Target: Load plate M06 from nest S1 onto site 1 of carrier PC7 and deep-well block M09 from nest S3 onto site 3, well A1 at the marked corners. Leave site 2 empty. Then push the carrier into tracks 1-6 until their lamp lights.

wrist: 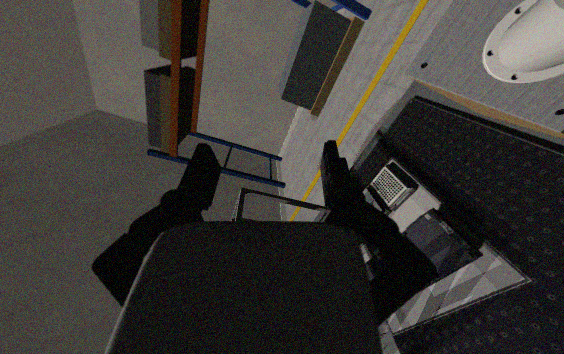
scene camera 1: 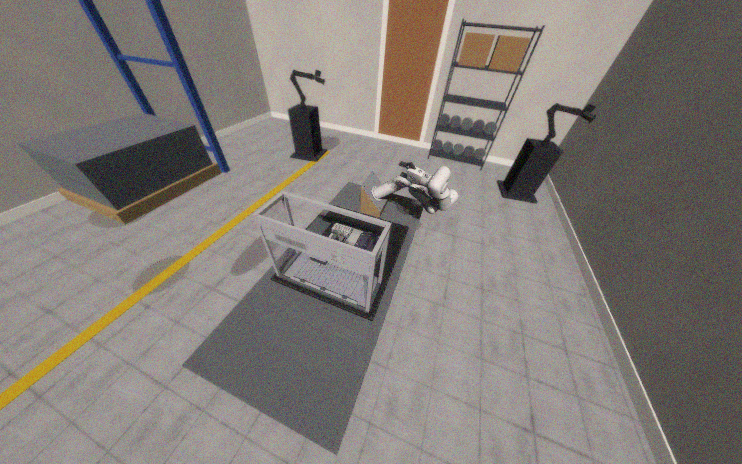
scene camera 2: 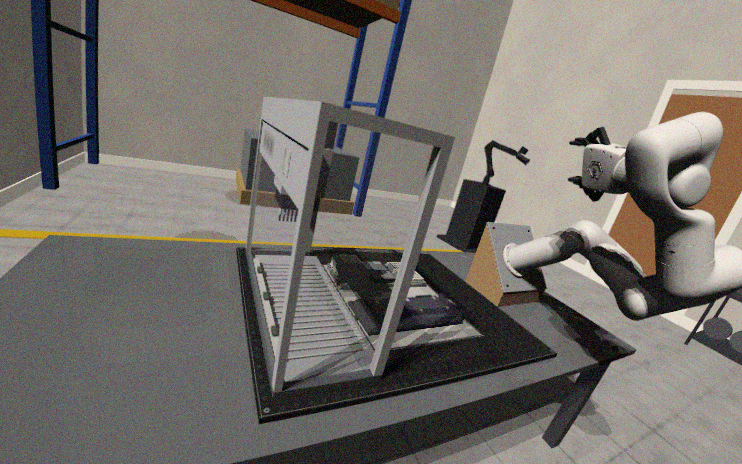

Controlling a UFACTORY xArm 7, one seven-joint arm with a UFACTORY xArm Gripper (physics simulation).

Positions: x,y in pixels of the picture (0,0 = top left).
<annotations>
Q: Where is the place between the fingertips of my gripper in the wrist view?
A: At 268,154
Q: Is my gripper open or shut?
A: Open.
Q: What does my gripper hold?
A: Nothing.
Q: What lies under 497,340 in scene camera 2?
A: A perforated table top.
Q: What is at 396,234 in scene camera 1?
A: A perforated table top.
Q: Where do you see a dark flat carrier plate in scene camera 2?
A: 422,311
</annotations>
